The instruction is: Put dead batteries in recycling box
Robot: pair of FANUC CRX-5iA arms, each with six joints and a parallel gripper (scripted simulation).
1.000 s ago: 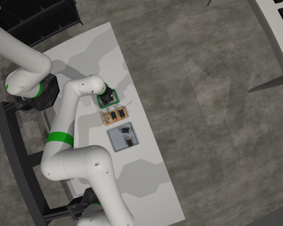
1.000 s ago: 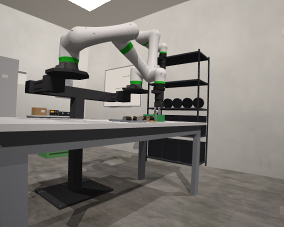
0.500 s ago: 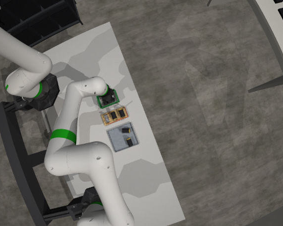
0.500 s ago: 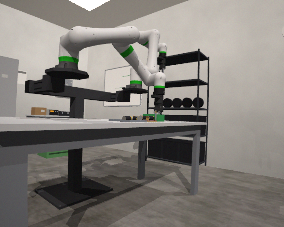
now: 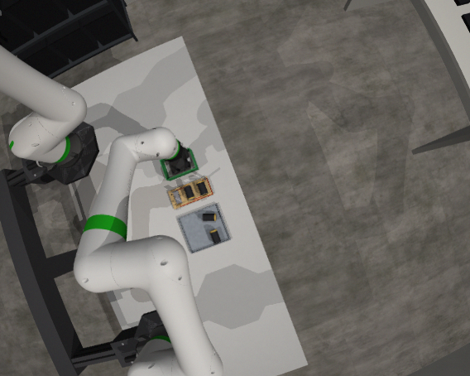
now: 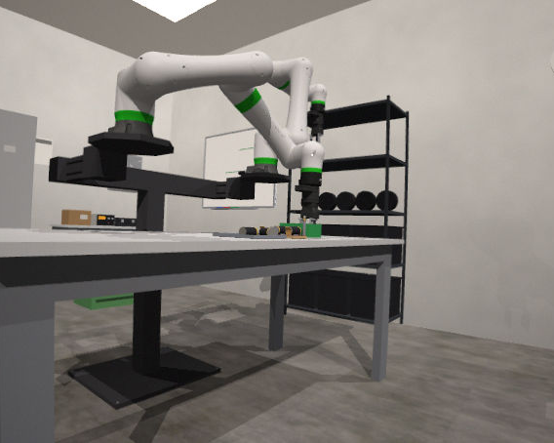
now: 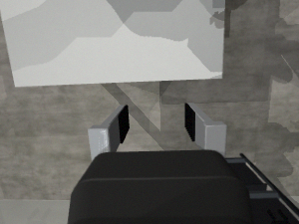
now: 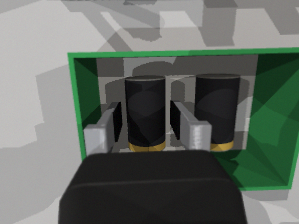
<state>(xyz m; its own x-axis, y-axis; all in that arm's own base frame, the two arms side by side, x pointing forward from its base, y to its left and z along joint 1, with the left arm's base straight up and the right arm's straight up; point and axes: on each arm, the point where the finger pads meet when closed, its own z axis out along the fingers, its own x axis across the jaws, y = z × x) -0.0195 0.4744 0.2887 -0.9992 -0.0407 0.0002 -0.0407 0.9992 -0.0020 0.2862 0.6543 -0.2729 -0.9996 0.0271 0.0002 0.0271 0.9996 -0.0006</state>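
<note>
Right now the green recycling box is 30 mm behind my right hand and 20 mm below it. Also, from my right hand: grey tray (310 mm to the right, 80 mm behind, 30 mm below).
</note>
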